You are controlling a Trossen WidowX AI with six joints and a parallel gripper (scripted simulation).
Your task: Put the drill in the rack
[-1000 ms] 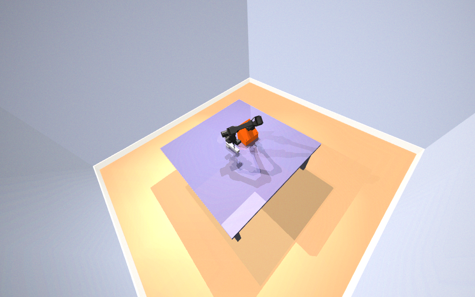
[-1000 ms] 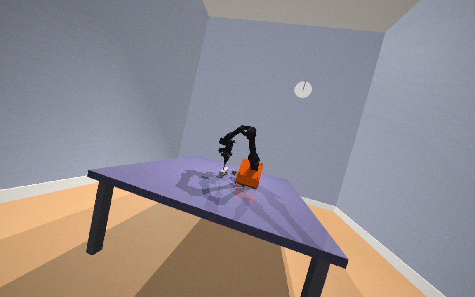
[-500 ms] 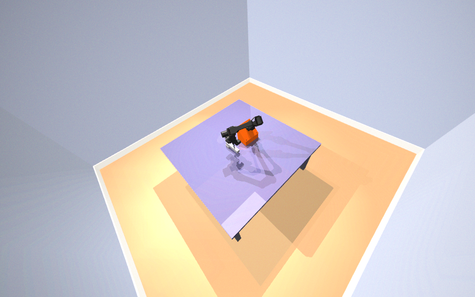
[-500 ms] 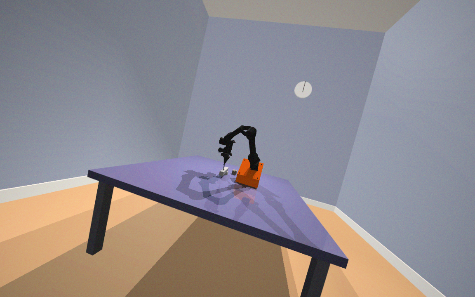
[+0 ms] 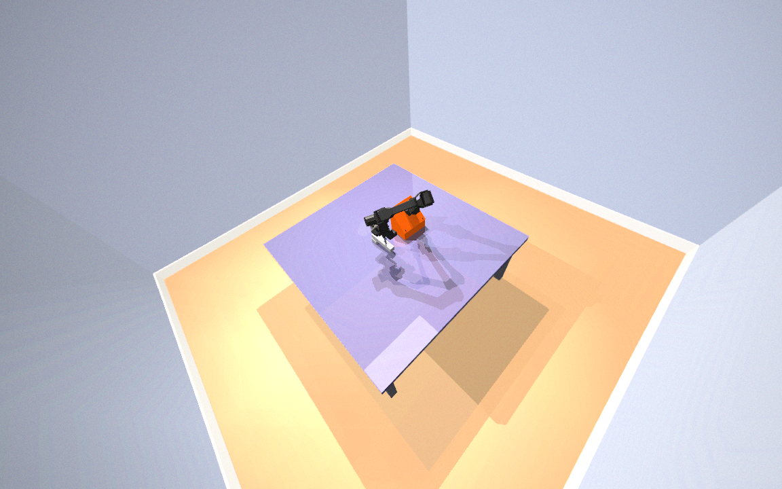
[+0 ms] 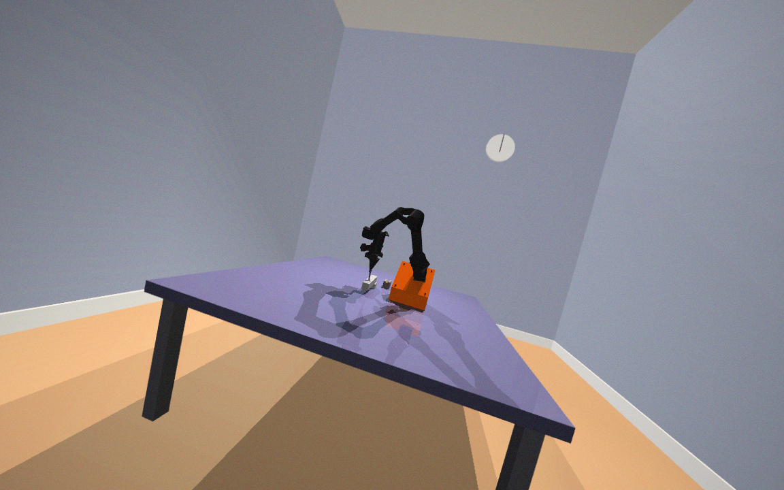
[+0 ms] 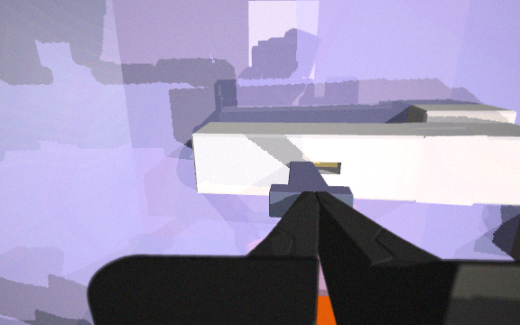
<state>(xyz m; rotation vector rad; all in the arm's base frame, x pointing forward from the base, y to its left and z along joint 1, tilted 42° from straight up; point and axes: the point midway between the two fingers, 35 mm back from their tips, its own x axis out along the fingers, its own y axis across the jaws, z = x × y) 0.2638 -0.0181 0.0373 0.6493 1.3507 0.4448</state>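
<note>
My gripper tip is now 70 mm above the drill, 60 mm to the left of it and 10 mm past it. Also, from my gripper tip: rack 200 mm to the right, 100 mm below, 100 mm behind.
</note>
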